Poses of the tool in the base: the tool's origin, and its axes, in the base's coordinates. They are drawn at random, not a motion.
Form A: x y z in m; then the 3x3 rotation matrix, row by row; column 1 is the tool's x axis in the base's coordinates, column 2 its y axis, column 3 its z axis. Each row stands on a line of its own.
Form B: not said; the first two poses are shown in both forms.
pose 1, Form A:
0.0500, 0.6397, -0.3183
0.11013, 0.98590, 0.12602
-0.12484, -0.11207, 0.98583
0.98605, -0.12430, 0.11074
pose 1, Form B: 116.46, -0.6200, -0.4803, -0.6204, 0.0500, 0.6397, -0.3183
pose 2, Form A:
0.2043, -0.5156, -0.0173
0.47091, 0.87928, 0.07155
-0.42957, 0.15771, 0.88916
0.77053, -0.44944, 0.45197
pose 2, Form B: 87.69, -0.6698, -0.3498, -0.6550, 0.2043, -0.5156, -0.0173
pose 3, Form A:
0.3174, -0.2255, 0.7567
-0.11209, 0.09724, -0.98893
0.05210, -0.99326, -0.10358
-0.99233, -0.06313, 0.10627
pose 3, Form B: 178.26, 0.6662, 0.0561, -0.7437, 0.3174, -0.2255, 0.7567
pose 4, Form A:
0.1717, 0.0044, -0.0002
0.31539, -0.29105, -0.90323
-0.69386, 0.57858, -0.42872
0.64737, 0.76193, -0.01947
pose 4, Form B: 93.60, 0.5965, -0.7768, -0.2018, 0.1717, 0.0044, -0.0002
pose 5, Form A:
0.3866, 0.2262, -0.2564
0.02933, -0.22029, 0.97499
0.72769, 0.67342, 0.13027
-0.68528, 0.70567, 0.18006
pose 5, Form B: 93.36, 0.2882, 0.8316, 0.4748, 0.3866, 0.2262, -0.2564
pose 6, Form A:
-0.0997, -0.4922, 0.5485
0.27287, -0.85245, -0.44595
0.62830, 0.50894, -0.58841
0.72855, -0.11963, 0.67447
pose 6, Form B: 76.81, 0.2407, -0.6032, 0.7604, -0.0997, -0.4922, 0.5485
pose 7, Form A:
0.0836, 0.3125, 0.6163
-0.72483, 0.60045, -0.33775
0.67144, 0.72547, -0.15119
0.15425, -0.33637, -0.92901
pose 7, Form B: 164.62, -0.3491, -0.9275, 0.1338, 0.0836, 0.3125, 0.6163
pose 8, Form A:
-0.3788, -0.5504, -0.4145
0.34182, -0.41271, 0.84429
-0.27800, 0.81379, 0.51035
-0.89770, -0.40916, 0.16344
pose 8, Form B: 80.82, -0.4657, 0.8823, 0.0682, -0.3788, -0.5504, -0.4145
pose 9, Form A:
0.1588, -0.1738, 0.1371
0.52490, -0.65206, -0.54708
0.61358, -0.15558, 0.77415
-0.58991, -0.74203, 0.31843
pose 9, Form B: 98.98, -0.7675, 0.0217, 0.6407, 0.1588, -0.1738, 0.1371
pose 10, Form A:
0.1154, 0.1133, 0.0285
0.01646, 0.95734, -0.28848
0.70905, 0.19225, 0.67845
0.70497, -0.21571, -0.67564
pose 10, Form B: 137.18, -0.6577, -0.7308, -0.1826, 0.1154, 0.1133, 0.0285
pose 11, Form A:
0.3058, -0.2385, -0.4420
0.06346, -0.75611, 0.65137
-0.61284, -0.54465, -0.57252
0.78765, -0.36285, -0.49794
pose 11, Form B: 171.71, 0.7275, -0.4729, 0.4971, 0.3058, -0.2385, -0.4420
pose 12, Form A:
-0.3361, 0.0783, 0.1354
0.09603, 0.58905, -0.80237
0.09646, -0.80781, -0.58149
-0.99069, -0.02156, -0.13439
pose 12, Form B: 157.38, 0.7280, 0.2448, -0.6404, -0.3361, 0.0783, 0.1354
